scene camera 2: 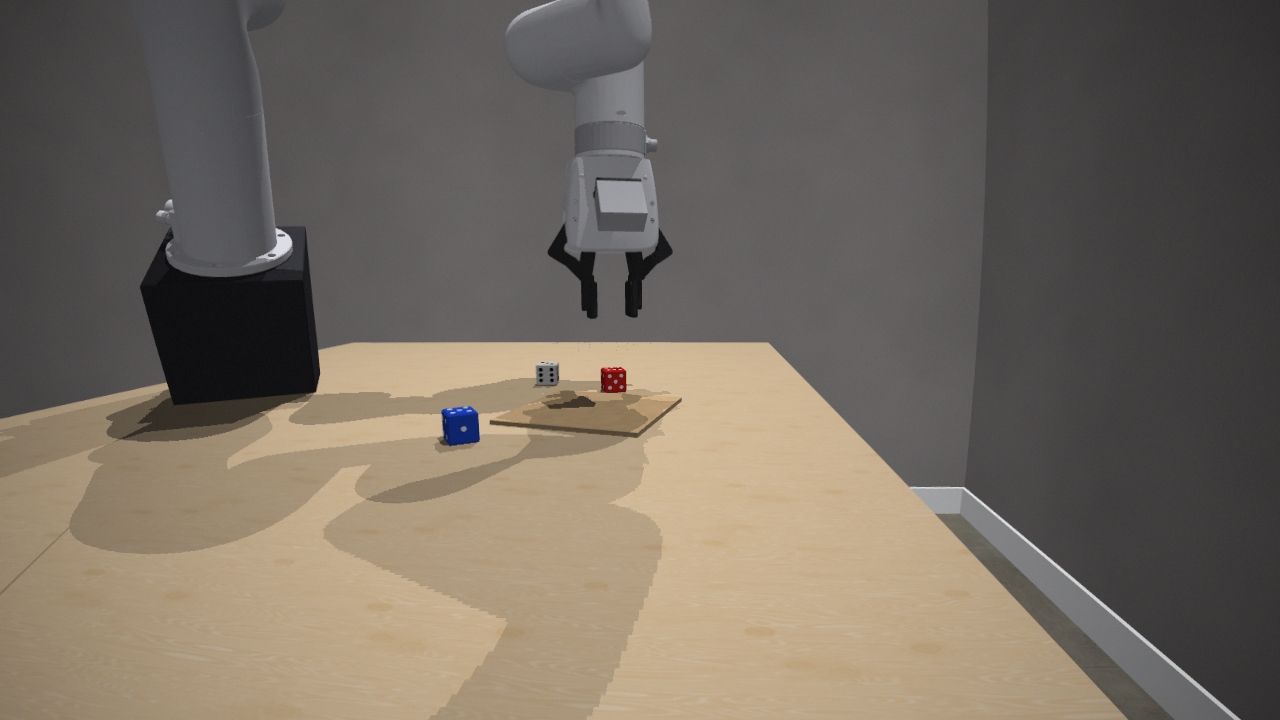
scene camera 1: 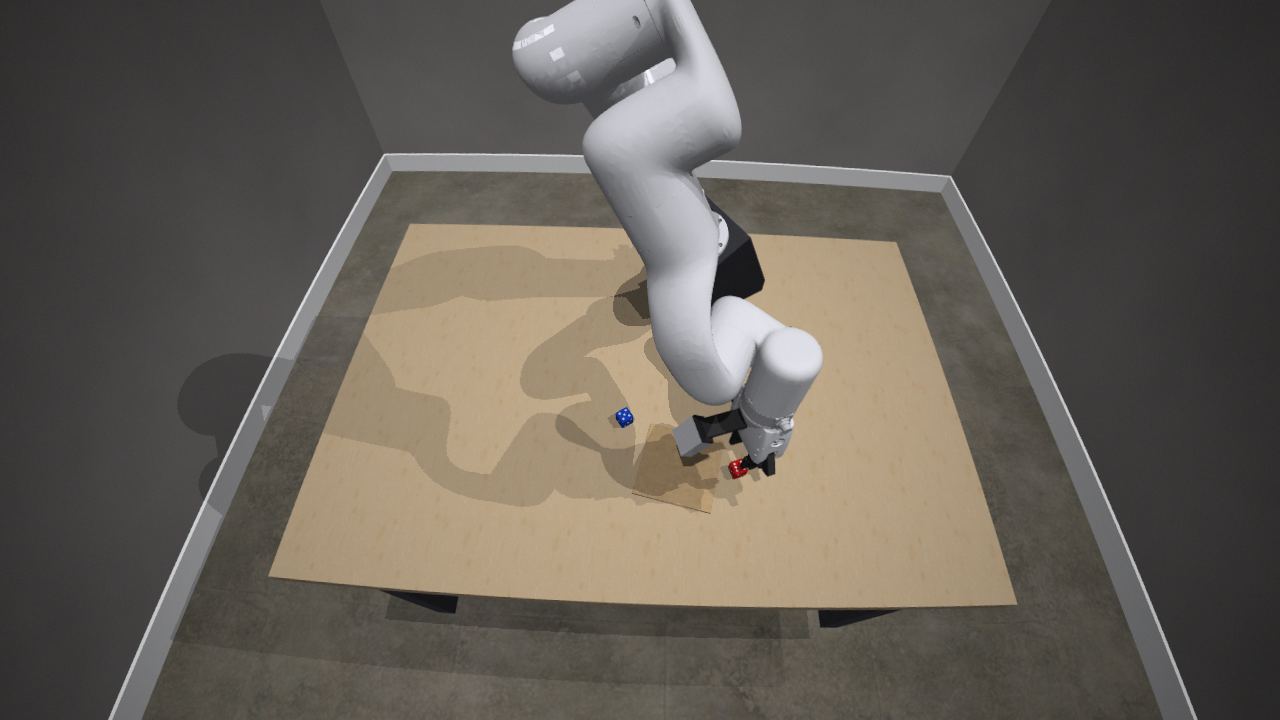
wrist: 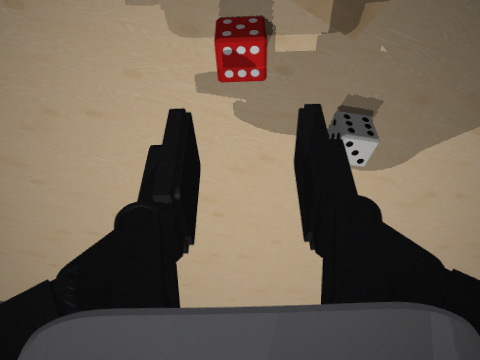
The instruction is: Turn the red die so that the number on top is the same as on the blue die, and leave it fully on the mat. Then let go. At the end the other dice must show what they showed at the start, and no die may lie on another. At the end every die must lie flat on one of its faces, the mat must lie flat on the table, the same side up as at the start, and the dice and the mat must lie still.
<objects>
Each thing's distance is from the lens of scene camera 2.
mat (scene camera 2: 629,415): 0.52 m
blue die (scene camera 2: 460,425): 0.47 m
The marked spots on the blue die and the mat are 0.15 m apart.
</objects>
